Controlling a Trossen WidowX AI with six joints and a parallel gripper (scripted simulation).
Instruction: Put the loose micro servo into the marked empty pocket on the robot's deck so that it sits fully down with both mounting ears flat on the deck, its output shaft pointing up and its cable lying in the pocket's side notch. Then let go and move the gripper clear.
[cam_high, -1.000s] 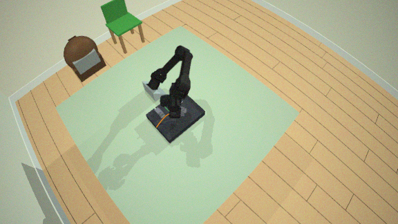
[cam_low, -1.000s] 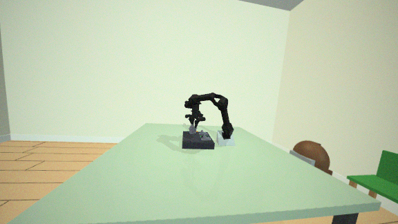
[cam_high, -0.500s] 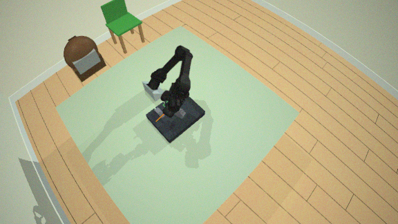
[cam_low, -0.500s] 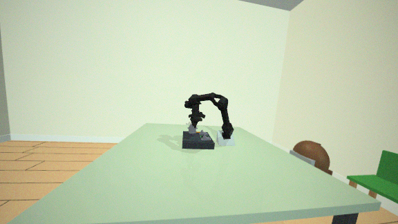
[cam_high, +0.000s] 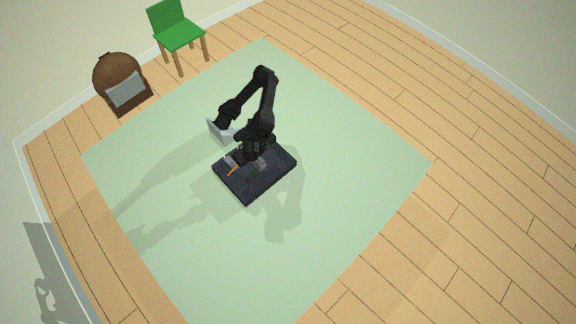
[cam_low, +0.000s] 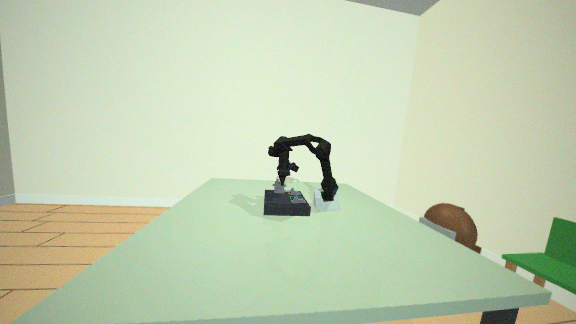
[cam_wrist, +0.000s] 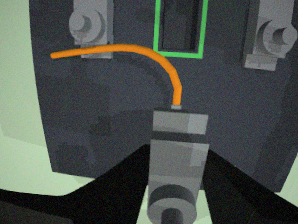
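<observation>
Now: gripper tip 2 cm short of the deck and 10 cm above it.
</observation>
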